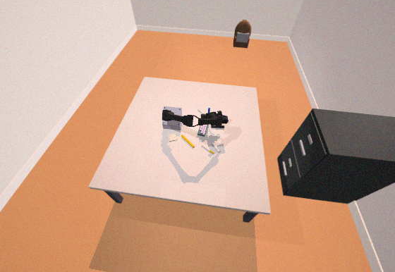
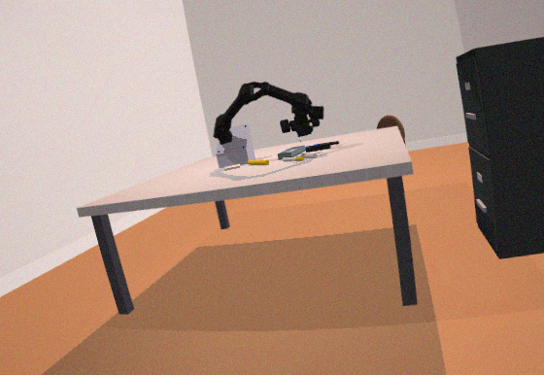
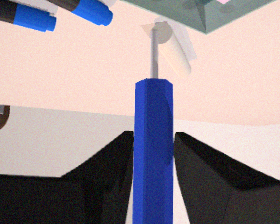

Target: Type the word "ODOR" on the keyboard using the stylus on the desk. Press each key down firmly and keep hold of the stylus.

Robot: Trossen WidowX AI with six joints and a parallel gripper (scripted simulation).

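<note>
Right now the black marker is 9 cm ahead of my gripper tip, 8 cm to the right of it and 9 cm below it. The rest, counted from my gripper tip: notepad 32 cm behind, 20 cm to the right, 10 cm below; blue stylus 1 cm below; yellow pencil 19 cm behind, 24 cm to the right, 9 cm below.
</note>
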